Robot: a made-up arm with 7 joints.
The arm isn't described. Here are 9 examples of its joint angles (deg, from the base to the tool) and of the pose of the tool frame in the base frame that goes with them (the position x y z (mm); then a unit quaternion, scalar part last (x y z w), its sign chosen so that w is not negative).
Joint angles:
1: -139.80 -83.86 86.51 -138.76 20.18 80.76 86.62
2: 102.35 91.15 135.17 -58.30 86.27 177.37 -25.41
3: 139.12 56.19 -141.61 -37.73 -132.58 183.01 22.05
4: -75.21 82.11 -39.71 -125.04 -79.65 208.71 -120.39
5: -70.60 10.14 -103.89 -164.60 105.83 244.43 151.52
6: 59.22 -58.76 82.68 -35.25 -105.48 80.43 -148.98
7: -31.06 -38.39 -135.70 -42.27 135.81 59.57 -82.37
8: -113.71 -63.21 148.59 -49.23 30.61 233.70 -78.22
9: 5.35 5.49 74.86 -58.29 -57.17 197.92 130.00
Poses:
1: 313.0 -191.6 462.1 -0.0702 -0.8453 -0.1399 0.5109
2: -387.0 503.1 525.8 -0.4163 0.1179 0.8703 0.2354
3: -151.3 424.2 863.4 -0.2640 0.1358 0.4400 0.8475
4: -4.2 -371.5 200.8 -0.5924 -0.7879 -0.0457 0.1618
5: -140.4 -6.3 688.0 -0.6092 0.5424 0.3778 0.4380
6: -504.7 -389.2 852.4 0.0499 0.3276 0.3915 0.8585
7: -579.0 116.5 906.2 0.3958 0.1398 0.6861 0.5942
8: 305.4 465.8 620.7 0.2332 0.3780 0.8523 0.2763
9: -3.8 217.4 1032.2 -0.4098 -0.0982 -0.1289 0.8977
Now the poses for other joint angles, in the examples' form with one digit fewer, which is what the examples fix.
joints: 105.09 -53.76 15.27 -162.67 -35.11 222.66 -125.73
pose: -93 -92 760 -0.584 0.260 0.742 0.203
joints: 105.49 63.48 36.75 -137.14 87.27 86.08 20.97
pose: -287 182 235 0.447 0.003 -0.728 0.520
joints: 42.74 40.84 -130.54 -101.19 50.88 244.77 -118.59
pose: 211 -15 884 0.123 -0.132 -0.155 0.971
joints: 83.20 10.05 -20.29 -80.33 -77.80 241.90 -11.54
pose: 56 292 861 0.238 -0.613 -0.732 0.178
